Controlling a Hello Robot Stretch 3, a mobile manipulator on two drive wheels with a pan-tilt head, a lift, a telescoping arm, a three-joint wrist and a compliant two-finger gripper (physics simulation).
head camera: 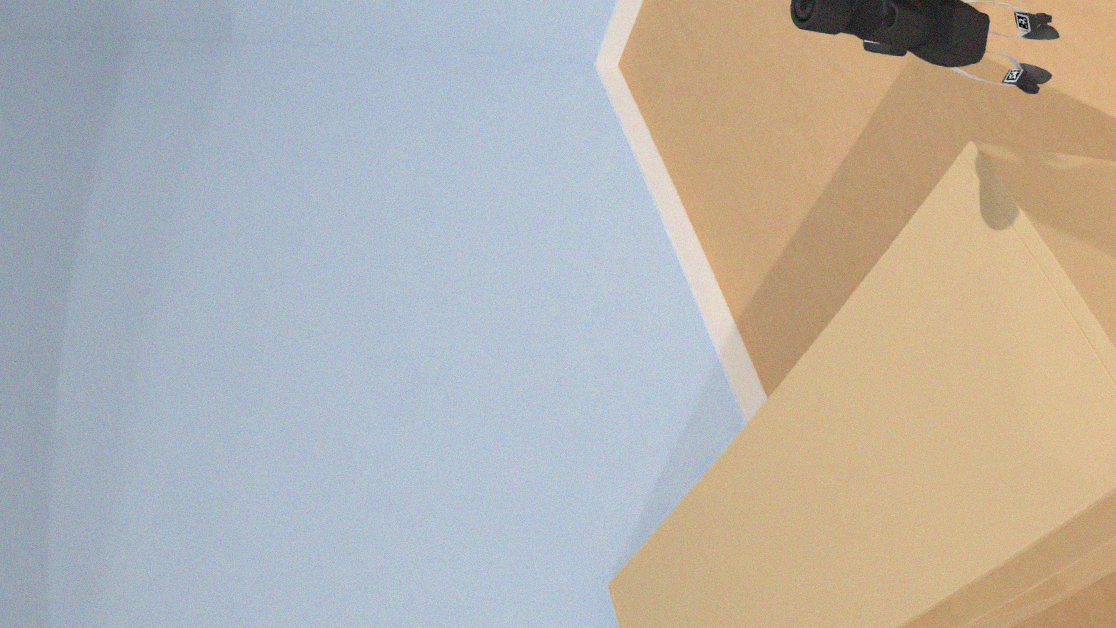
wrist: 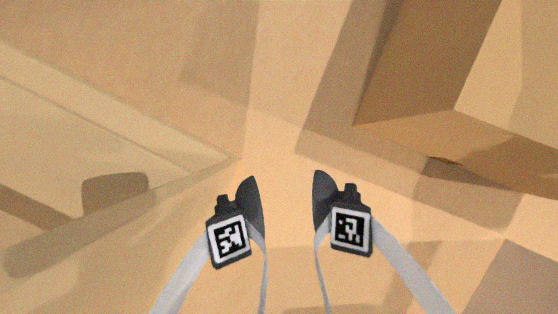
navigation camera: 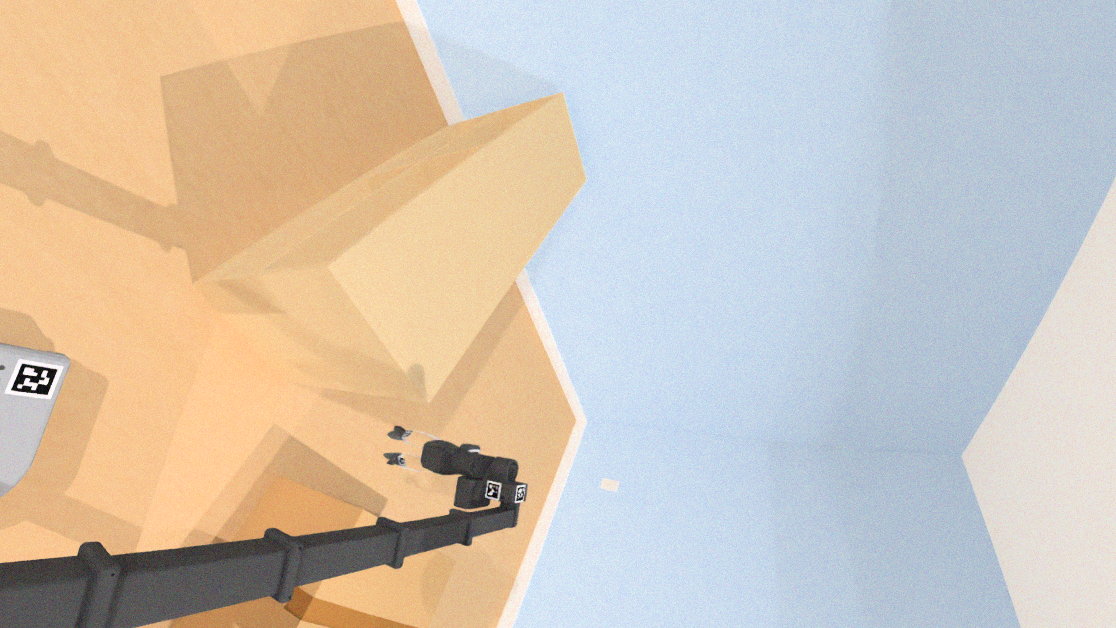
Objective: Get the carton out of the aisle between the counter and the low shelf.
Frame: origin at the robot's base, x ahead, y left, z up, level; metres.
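Where they show: gripper, fingertip midpoint: (head camera: 1046, 56) (navigation camera: 389, 443).
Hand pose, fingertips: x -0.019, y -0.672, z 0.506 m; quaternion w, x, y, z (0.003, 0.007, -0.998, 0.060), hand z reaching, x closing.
Note:
After its pixels a point has its place.
The carton, a brown cardboard box (navigation camera: 300, 507) @[x -0.240, y -0.701, z 0.185 m] (wrist: 415, 65), stands on the floor. In the navigation camera view it is at the lower middle, partly hidden behind the arm; in the wrist view it is at the upper right. My gripper (head camera: 1045, 54) @[x -0.019, y -0.672, z 0.506 m] (navigation camera: 390, 445) @[x -0.019, y -0.672, z 0.506 m] (wrist: 286, 195) @[x -0.019, y -0.672, z 0.506 m] is open, with its fingers apart and no object between them. It is beside the carton and does not hold it. A pale wooden block-shaped unit (head camera: 897, 351) @[x 0.336, y -0.701, z 0.611 m] (navigation camera: 460, 234) @[x 0.493, y -0.646, z 0.611 m] (wrist: 60, 130), which may be the low shelf, stands on the gripper's other side. I cannot identify the counter.
The arm (navigation camera: 335, 550) @[x -0.089, y -0.304, z 0.865 m] reaches across the lower part of the navigation camera view, passing over the carton. Part of my grey base (navigation camera: 23, 421) @[x -0.074, y -0.137, z 0.160 m] shows at the left edge. A blue wall (head camera: 351, 273) @[x 0.691, y -2.100, z 1.041 m] (navigation camera: 741, 234) @[x 0.973, y -1.642, z 1.224 m] with a white skirting (head camera: 678, 226) @[x 0.592, y -2.234, z 0.050 m] (navigation camera: 550, 335) @[x 0.641, y -2.155, z 0.083 m] bounds the floor.

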